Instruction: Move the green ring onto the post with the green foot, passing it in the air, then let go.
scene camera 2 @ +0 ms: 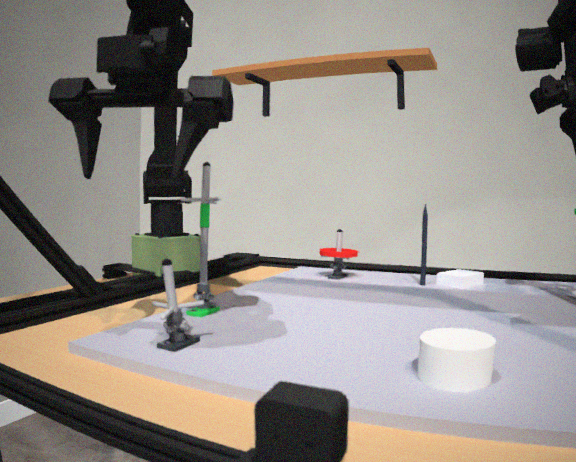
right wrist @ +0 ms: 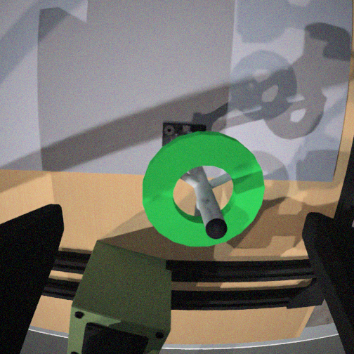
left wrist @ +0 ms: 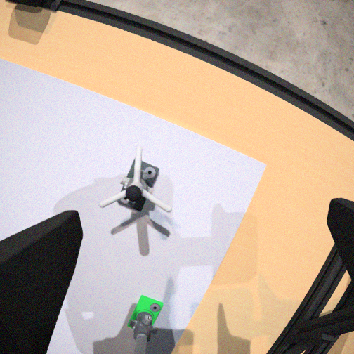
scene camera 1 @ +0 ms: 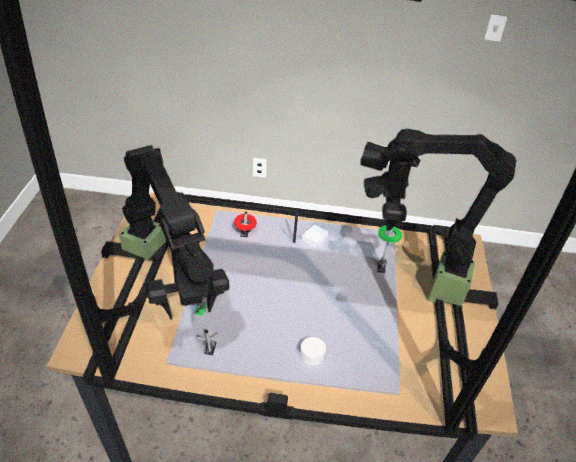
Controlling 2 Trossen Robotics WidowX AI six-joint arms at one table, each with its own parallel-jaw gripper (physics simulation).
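Frame: origin at the left arm's base, x ahead, y left, z up, level; millimetres.
Where they show: left gripper, between the fingertips: (scene camera 2: 129,179) (scene camera 1: 190,315); right gripper, between the fingertips: (scene camera 1: 388,219); left arm's base, origin of its link: (scene camera 2: 166,235) (scene camera 1: 141,229); right arm's base, origin of its link: (scene camera 1: 456,267).
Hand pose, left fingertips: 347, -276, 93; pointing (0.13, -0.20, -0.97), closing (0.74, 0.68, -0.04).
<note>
Each offset is from my left fingertips to the top centre of the thing, as dx, dy, dz. "spot": to the spot under its first point.
The green ring @(+349, +540, -25) (scene camera 1: 390,240) (right wrist: 202,147) sits around a tall grey post (right wrist: 204,200) with a black foot @(spot: +350, +526, -156) (scene camera 1: 381,266), at the right back. My right gripper (scene camera 1: 392,226) (right wrist: 186,222) is open directly above it; in the right wrist view the ring shows between the spread fingers, touching neither. The post with the green foot @(spot: -60, +134, -163) (scene camera 1: 200,310) (scene camera 2: 202,311) (left wrist: 145,305) stands at the left, with a green band @(-73, +153, -28) (scene camera 2: 204,215) and thin arms high up, and no ring on it. My left gripper (scene camera 1: 189,313) (scene camera 2: 132,176) (left wrist: 208,218) is open and empty near and above that post.
A short post @(spot: +26, +26, -105) (scene camera 1: 207,337) (scene camera 2: 171,287) (left wrist: 134,193) stands in front of the green-footed one. A red ring @(-96, +481, -116) (scene camera 1: 245,229) (scene camera 2: 327,253) sits on a back post. A dark spike @(+63, +512, -27) (scene camera 1: 295,227) (scene camera 2: 424,245), a white block @(+114, +563, -148) (scene camera 1: 315,235) (scene camera 2: 460,279) and a white cylinder @(+275, +137, -132) (scene camera 1: 313,350) (scene camera 2: 456,360) stand on the mat.
</note>
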